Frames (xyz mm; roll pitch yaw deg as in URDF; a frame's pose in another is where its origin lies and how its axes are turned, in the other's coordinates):
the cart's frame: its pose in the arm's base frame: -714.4 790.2 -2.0 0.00 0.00 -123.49
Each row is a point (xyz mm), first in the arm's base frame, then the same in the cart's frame.
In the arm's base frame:
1: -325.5 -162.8 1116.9
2: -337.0 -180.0 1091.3
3: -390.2 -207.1 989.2
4: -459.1 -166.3 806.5
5: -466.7 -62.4 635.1
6: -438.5 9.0 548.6
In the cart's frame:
1: 580.2 850.2 1118.9
2: 600.9 850.1 1093.3
3: 652.8 820.7 991.2
4: 656.8 740.7 808.5
5: 574.4 677.0 637.1
6: 499.3 661.2 550.6

